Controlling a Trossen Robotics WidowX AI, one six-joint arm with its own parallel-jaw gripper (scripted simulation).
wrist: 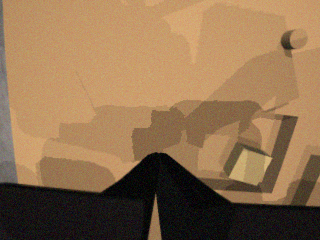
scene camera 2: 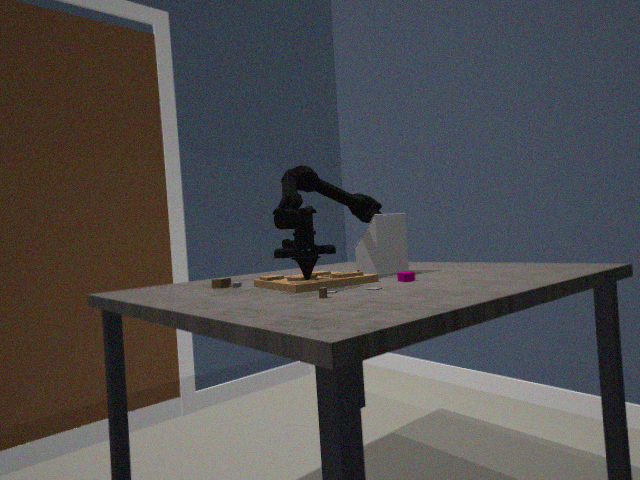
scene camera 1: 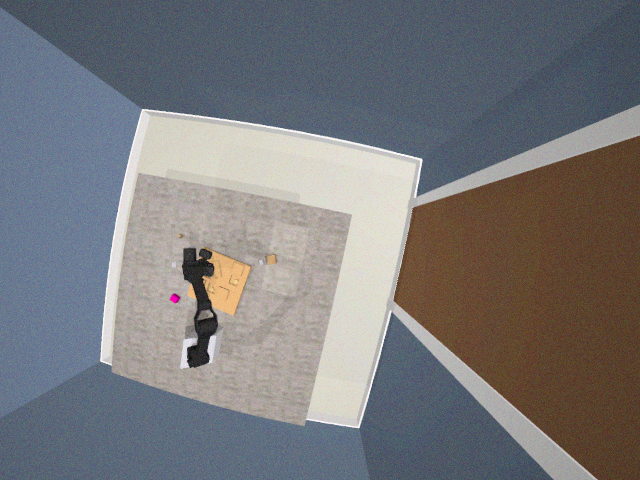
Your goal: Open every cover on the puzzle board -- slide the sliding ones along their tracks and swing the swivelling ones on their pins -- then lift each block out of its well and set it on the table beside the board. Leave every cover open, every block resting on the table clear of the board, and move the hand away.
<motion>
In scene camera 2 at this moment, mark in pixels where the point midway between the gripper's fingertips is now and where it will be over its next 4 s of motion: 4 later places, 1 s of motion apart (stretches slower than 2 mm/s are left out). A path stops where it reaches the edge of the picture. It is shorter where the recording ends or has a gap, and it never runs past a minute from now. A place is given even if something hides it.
My gripper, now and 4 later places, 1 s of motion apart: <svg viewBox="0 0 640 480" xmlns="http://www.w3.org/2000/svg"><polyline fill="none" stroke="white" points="307,279 297,280 294,270 317,258 345,258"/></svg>
</motion>
